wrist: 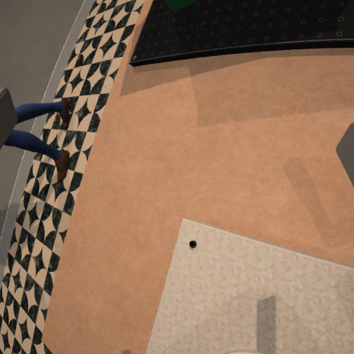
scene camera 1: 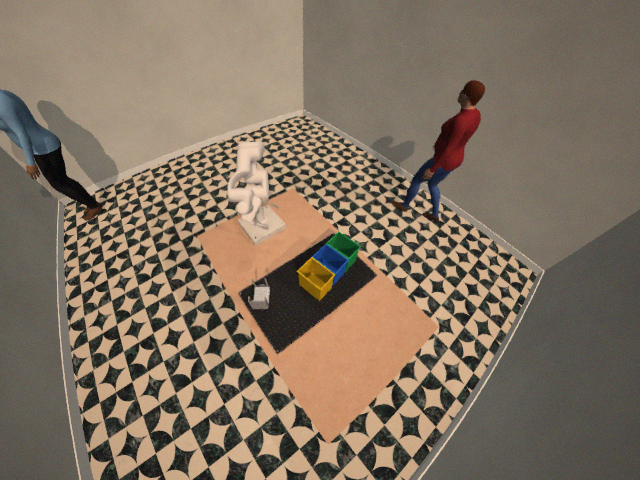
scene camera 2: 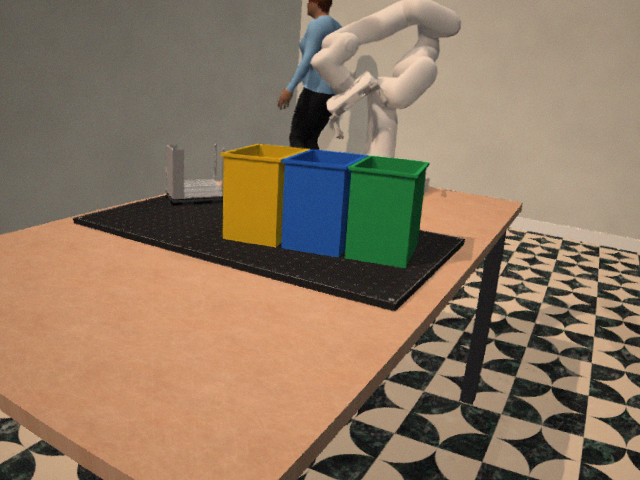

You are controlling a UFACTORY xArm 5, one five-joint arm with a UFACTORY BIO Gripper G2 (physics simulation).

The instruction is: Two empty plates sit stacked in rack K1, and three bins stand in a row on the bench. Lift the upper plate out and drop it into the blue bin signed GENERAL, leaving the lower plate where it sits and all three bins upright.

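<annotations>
In the wrist view there's a yellow bin that's out of frame, but scene camera 1 and scene camera 2 both show that bin. As for the bin itself, [scene camera 2: 253, 177] and [scene camera 1: 327, 284] are the same spot on it.
</annotations>
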